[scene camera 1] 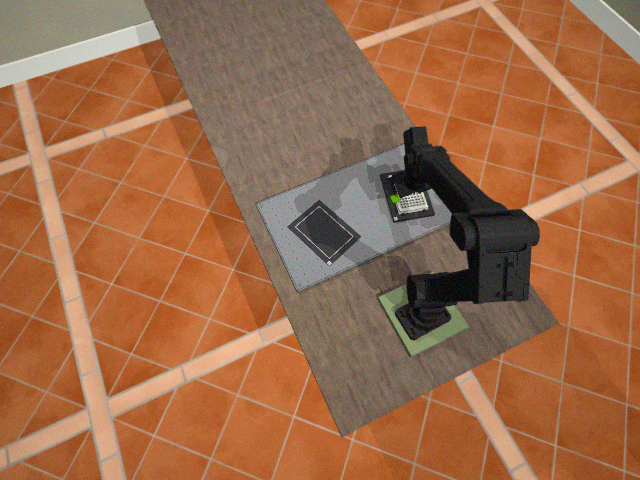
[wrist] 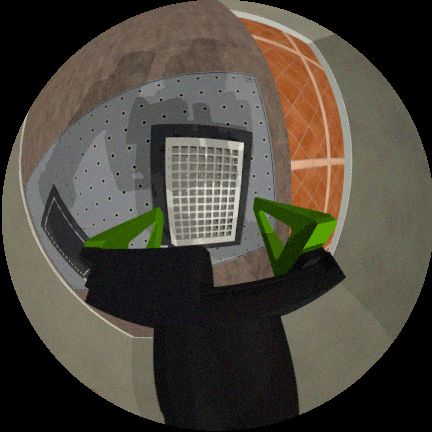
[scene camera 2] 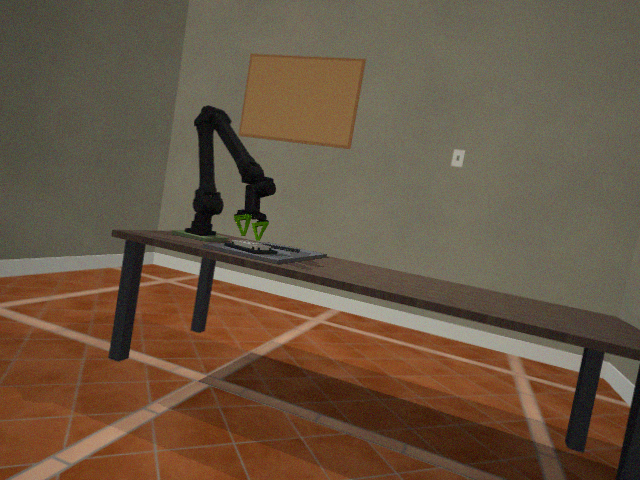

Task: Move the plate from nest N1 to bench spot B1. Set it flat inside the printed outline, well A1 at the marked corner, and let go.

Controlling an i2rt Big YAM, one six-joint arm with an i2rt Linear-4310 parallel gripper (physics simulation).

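Places are measured from the arm's base along level axes (x back, y down, z right), in metres.
Where they show: gripper, between the fingertips: (scene camera 1: 409,189) (wrist: 207,206) (scene camera 2: 250,238); arm's base, origin of its link: (scene camera 1: 422,316) (scene camera 2: 200,233).
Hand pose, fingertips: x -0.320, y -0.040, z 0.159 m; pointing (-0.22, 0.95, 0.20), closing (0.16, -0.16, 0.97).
Things, the pixels of their top centre, and the offset from my fingertips. "pt": a spot on its surface instead. Level surfaces: height alone.
- white well plate, centre of its top: (wrist: 204,195) (scene camera 1: 408,190) (scene camera 2: 251,243) dy +0.017, dx -0.007, dz +0.002 m
- Bench spot B1, a spot on its surface: (wrist: 65,230) (scene camera 1: 327,224) pt dy +0.042, dx -0.031, dz -0.250 m
- long brown table, height of its surface: dy +0.056 m
The white well plate (scene camera 1: 412,203) (scene camera 2: 250,244) (wrist: 204,190) lies flat in the black nest N1 (scene camera 1: 414,217) (wrist: 158,175), on the right part of the grey perforated board. My gripper (scene camera 2: 251,237) (wrist: 207,206) is open and empty, pointing down above the plate. In the wrist view its green fingers stand wide, one to each side of the plate's near part; in scene camera 2 a gap shows between fingertips and plate. In scene camera 1 the arm hides part of the plate and one finger. Bench spot B1 (scene camera 1: 324,232) (wrist: 65,230) is a dark pad with a white printed outline and a small white mark at one corner.
The grey perforated board (scene camera 1: 279,206) (wrist: 100,190) carries nest and pad on the long brown table (scene camera 1: 268,118) (scene camera 2: 413,289). The arm's base stands on a green mat (scene camera 1: 457,325) near the table's end. A corkboard (scene camera 2: 302,100) hangs on the wall behind.
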